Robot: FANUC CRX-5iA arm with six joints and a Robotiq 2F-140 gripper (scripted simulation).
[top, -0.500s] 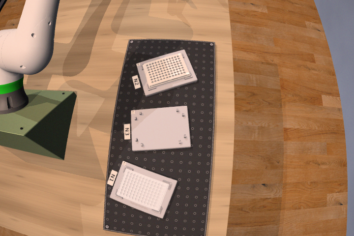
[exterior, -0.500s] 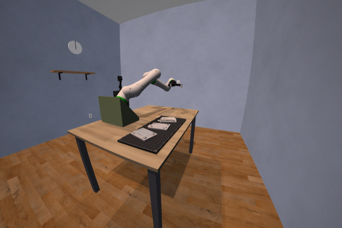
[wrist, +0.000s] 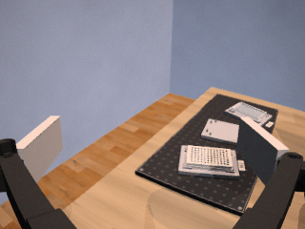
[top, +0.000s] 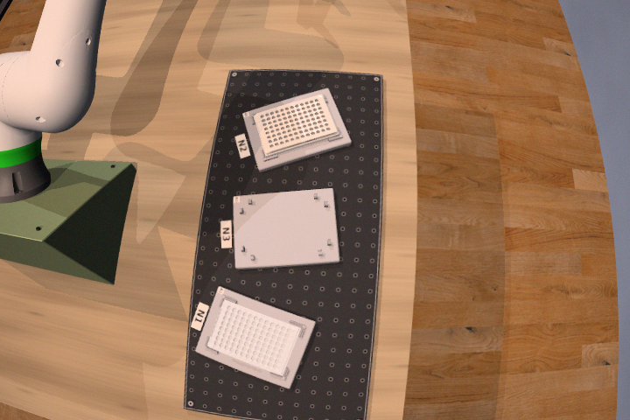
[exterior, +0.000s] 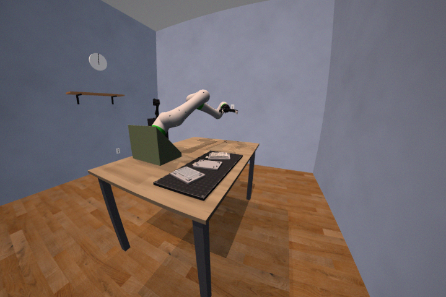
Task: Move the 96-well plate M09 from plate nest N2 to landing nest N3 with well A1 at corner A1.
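Now: hand 420 mm to the left of the nest N2, 330 mm above it and 90 mm short of it. Also, from my hand: A1 mark: 560 mm to the right, 330 mm below, 10 mm ahead; landing nest N3: 600 mm to the right, 330 mm below, 90 mm ahead; N2 label: 460 mm to the right, 340 mm below.
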